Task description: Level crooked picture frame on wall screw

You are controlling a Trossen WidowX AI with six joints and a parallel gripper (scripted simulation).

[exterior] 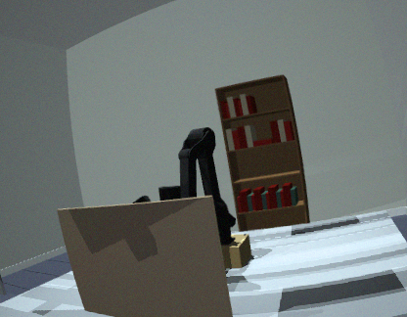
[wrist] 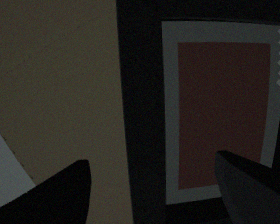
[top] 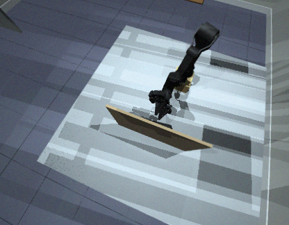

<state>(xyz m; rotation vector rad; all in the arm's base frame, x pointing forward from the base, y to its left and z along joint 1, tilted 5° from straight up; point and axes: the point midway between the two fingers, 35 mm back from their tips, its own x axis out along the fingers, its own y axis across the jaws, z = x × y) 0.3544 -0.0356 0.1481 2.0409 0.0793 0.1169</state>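
The picture frame is 4 cm ahead of my gripper tip, 3 cm to the left of it and 5 cm below it. The rest, counted from my gripper tip: tan wall panel: 6 cm ahead, 1 cm to the left, 6 cm below.
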